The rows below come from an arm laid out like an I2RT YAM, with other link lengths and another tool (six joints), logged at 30 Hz.
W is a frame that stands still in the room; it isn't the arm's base.
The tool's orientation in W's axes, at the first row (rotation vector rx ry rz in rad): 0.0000 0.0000 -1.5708
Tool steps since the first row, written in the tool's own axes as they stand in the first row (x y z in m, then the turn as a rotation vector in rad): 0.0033 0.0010 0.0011 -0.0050 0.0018 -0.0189; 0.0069 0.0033 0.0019 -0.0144 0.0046 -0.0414; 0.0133 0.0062 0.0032 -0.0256 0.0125 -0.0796; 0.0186 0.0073 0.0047 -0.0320 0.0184 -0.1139; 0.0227 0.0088 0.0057 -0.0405 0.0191 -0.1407; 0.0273 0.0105 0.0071 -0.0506 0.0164 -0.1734; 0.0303 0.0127 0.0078 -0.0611 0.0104 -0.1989; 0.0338 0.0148 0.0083 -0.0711 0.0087 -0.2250
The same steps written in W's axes. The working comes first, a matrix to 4 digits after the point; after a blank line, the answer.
The tool's axes in the first row as the columns of a matrix, in W's axes (used below as rounded here):
0.0000 1.0000 0.0000
-1.0000 0.0000 0.0000
0.0000 0.0000 1.0000

0.0010 -0.0033 0.0011 0.0018 0.0050 -0.0189; 0.0033 -0.0069 0.0019 0.0046 0.0144 -0.0414; 0.0062 -0.0133 0.0032 0.0125 0.0256 -0.0796; 0.0073 -0.0186 0.0047 0.0184 0.0320 -0.1139; 0.0088 -0.0227 0.0057 0.0191 0.0405 -0.1407; 0.0105 -0.0273 0.0071 0.0164 0.0506 -0.1734; 0.0127 -0.0303 0.0078 0.0104 0.0611 -0.1989; 0.0148 -0.0338 0.0083 0.0087 0.0711 -0.2250
